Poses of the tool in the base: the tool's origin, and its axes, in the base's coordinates. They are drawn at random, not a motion.
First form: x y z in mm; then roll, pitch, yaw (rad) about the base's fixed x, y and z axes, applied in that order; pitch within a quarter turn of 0, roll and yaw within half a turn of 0.
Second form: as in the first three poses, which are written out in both.
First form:
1: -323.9, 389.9, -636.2, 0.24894, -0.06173, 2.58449
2: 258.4, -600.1, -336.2, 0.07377, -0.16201, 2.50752
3: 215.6, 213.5, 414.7, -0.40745, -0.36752, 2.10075
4: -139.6, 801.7, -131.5, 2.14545, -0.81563, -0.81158
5: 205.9, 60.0, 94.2, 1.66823, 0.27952, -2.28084
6: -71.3, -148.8, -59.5, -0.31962, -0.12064, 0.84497
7: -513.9, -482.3, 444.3, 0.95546, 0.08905, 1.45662
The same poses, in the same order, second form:
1: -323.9, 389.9, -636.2, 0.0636, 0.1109, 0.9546, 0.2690
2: 258.4, -600.1, -336.2, 0.0883, 0.0097, 0.9473, 0.3077
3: 215.6, 213.5, 414.7, 0.0563, -0.2616, 0.8170, 0.5108
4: -139.6, 801.7, -131.5, 0.6662, -0.4924, 0.1470, 0.5405
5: 205.9, 60.0, 94.2, 0.3911, -0.6275, -0.6477, 0.1838
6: -71.3, -148.8, -59.5, -0.1205, -0.1194, 0.3953, 0.9027
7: -513.9, -482.3, 444.3, 0.3165, 0.3352, 0.5752, 0.6757
